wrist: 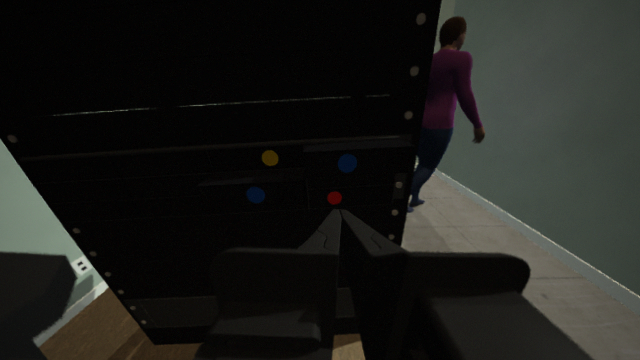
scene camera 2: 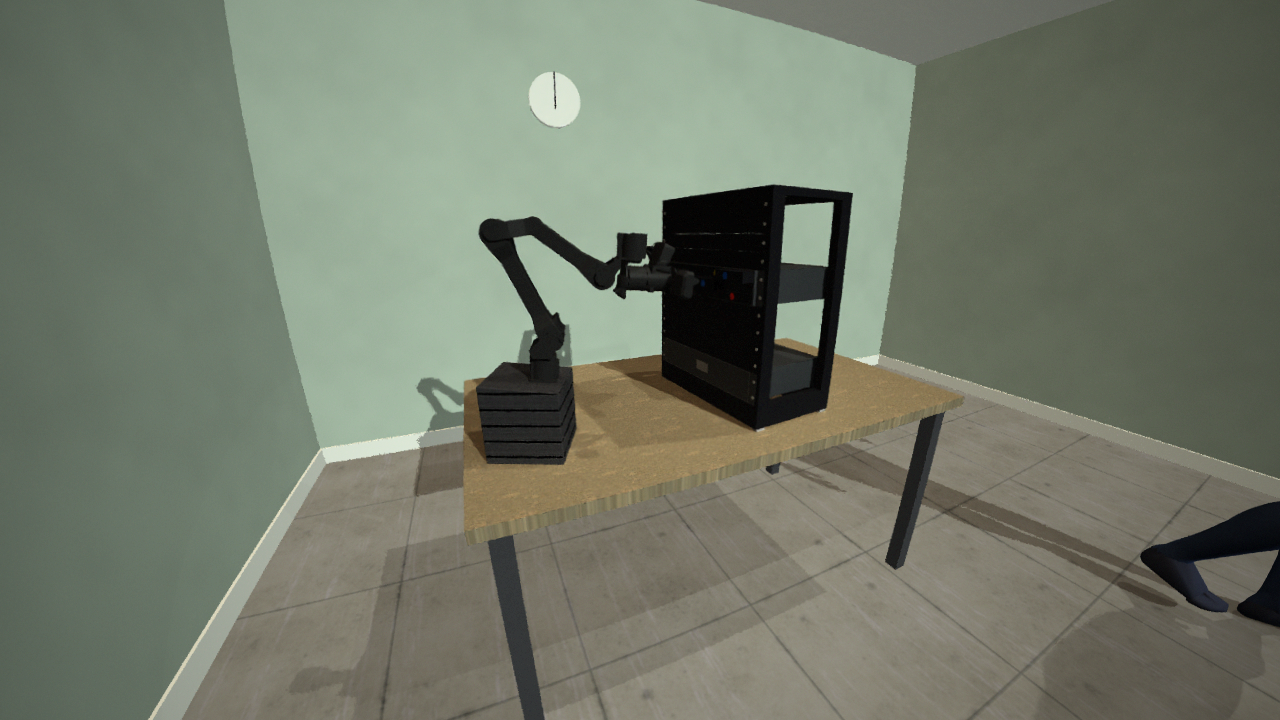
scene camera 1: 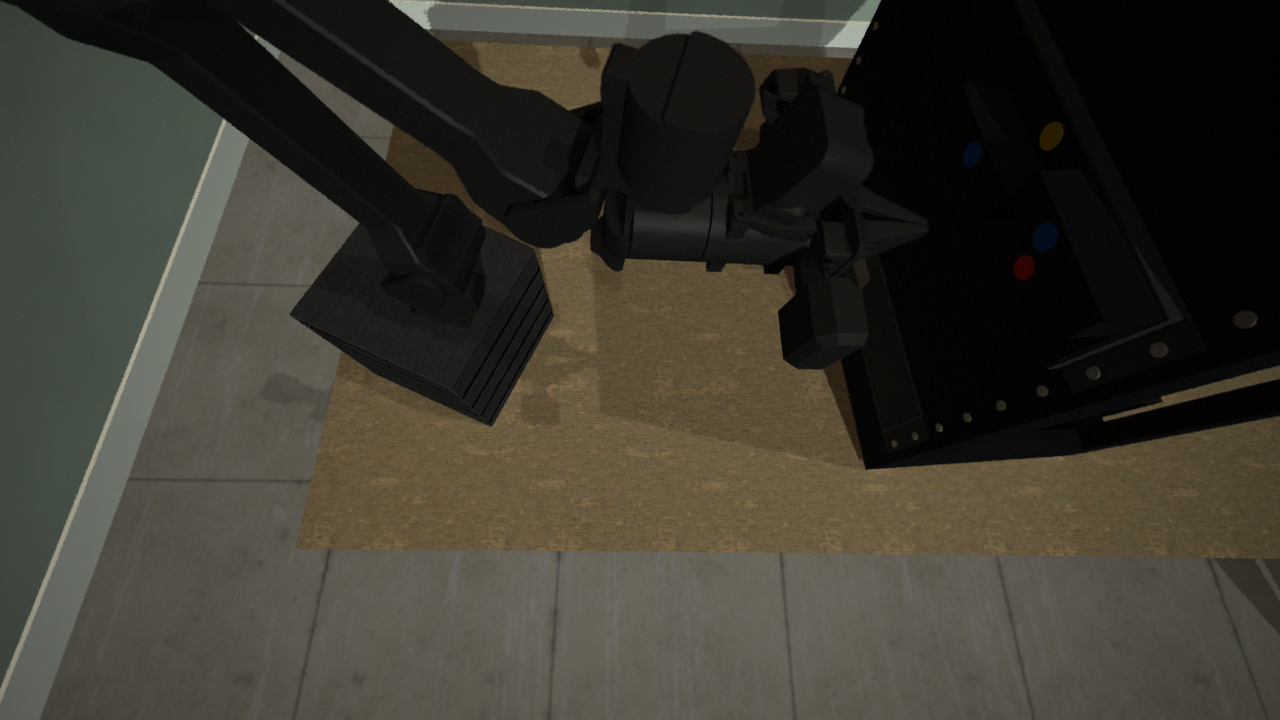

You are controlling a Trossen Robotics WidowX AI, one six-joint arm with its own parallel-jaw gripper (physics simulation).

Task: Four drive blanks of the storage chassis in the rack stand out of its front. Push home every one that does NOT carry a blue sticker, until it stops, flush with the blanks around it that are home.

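Observation:
The drive blank with the yellow sticker (scene camera 1: 1050,135) (wrist: 270,158) and the one with the red sticker (scene camera 1: 1024,266) (scene camera 2: 731,295) (wrist: 334,198) look flush with the dark chassis front. The upper right blank with a blue sticker (scene camera 1: 1045,236) (scene camera 2: 725,274) (wrist: 347,163) stands out; its lit top face shows. The lower left blank with a blue sticker (scene camera 1: 972,154) (scene camera 2: 702,282) (wrist: 255,195) also stands out. My gripper (scene camera 1: 927,226) (wrist: 338,215) is shut and empty. It is held back from the chassis front, its tips just below the red sticker in the wrist view. Dark blank edges are hard to see.
The black rack (scene camera 1: 899,429) (scene camera 2: 769,358) (wrist: 175,50) stands on the wooden table (scene camera 1: 626,501) (scene camera 2: 608,483). The arm's base sits on a dark slatted block (scene camera 1: 384,322) (scene camera 2: 523,429). A person (scene camera 2: 1181,573) (wrist: 452,90) is on the floor beyond the rack's right side in the wrist view.

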